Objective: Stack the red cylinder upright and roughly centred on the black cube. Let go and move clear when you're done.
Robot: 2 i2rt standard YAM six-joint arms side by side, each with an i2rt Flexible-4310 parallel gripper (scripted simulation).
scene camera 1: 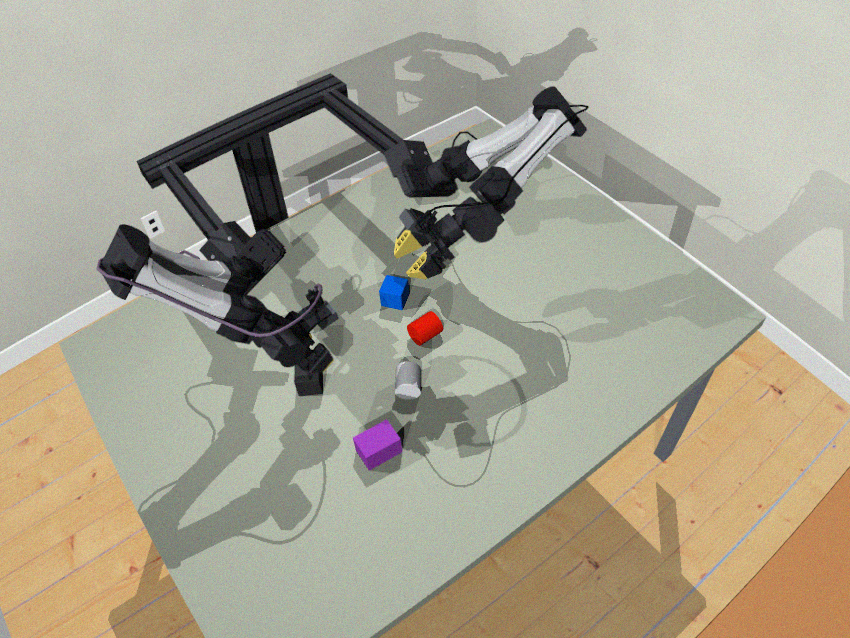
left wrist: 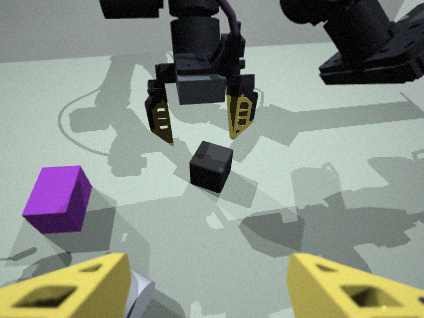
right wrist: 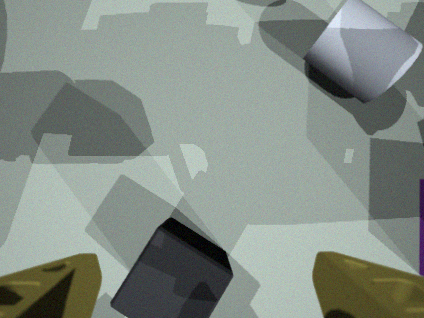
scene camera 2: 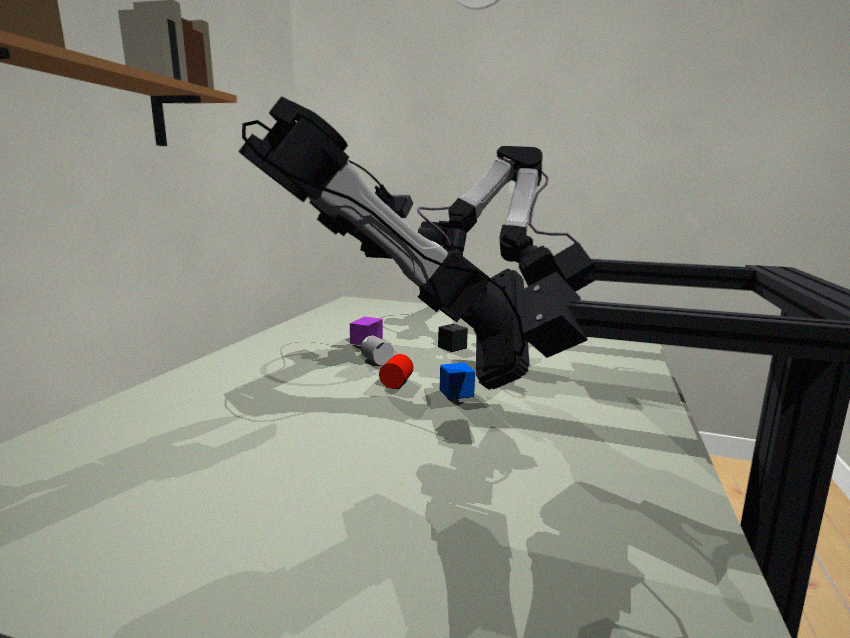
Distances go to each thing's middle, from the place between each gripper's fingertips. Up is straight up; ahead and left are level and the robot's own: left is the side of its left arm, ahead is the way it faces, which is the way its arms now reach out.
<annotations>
The red cylinder (scene camera 2: pixel 395 372) is 20 mm ahead of my right hand, 260 mm to the left of it and 110 mm below it. From my right hand the other things lie so: purple block (scene camera 1: pixel 380 443) (220 mm ahead, 110 mm below); black cube (scene camera 2: pixel 452 337) (20 mm behind, 30 mm to the right, 110 mm below); white cylinder (scene camera 1: pixel 408 374) (120 mm ahead, 150 mm to the left, 110 mm below).
Now: left hand (scene camera 1: pixel 401 265) 250 mm above the red cylinder and 40 mm to the right of it. Also, from my left hand: black cube (250 mm to the right, 250 mm below, 50 mm behind); white cylinder (250 mm below, 100 mm ahead, 70 mm to the right); blue cube (scene camera 2: pixel 457 380) (250 mm below, 140 mm behind, 50 mm to the left).
</annotations>
